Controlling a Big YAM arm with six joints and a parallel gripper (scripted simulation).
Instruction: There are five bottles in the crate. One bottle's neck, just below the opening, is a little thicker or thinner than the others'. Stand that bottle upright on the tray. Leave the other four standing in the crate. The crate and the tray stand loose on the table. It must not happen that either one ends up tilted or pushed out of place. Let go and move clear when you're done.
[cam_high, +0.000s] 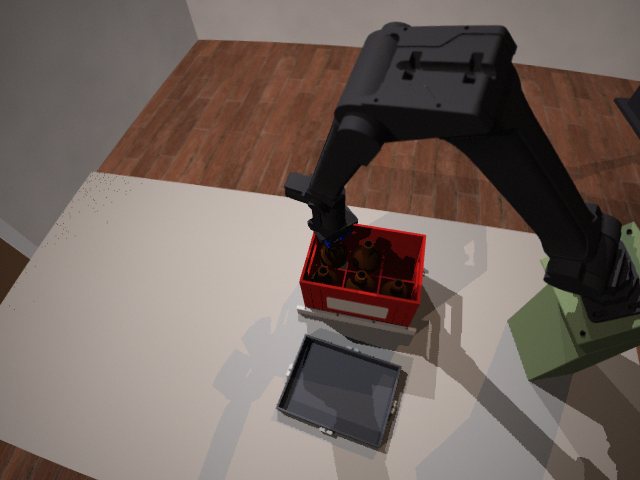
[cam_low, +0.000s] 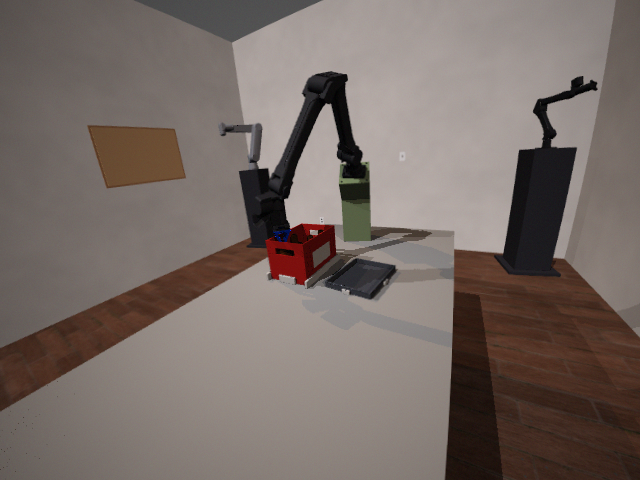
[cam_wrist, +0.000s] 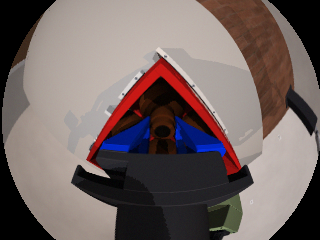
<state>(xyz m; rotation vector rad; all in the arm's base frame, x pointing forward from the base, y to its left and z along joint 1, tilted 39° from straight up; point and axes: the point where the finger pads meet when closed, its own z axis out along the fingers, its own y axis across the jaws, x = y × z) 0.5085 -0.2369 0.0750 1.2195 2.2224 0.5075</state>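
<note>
Now: hand 90 mm to the right of the brown bottle, 60 mm above it and 20 mm short of it. Also, from my hand: dark grey tray: 330 mm to the left, 140 mm below, 20 mm behind; crate: 80 mm behind, 70 mm below, 60 mm to the left.
</note>
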